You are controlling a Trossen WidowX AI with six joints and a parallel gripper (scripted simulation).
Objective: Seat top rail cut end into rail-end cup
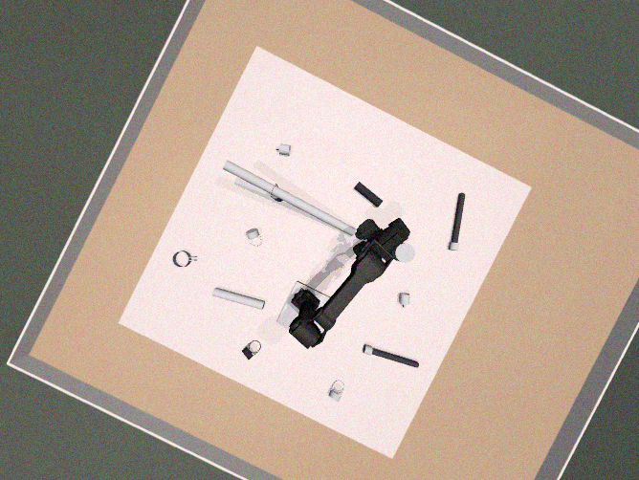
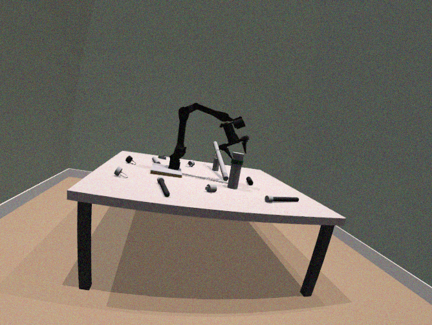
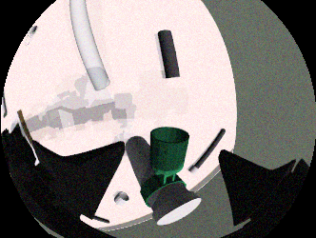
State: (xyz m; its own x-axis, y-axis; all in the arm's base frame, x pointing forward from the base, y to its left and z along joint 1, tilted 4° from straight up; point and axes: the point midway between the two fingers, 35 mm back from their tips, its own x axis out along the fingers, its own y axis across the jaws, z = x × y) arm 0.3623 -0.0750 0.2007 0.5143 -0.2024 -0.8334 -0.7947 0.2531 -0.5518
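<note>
Right now the green rail-end cup is 30 mm to the right of my gripper tip and 20 mm below it. Also, from my gripper tip: short grey pipe (540 mm behind, 310 mm to the left, 160 mm below); then short dark cylinder (120 mm ahead, 110 mm to the left, 160 mm below).
</note>
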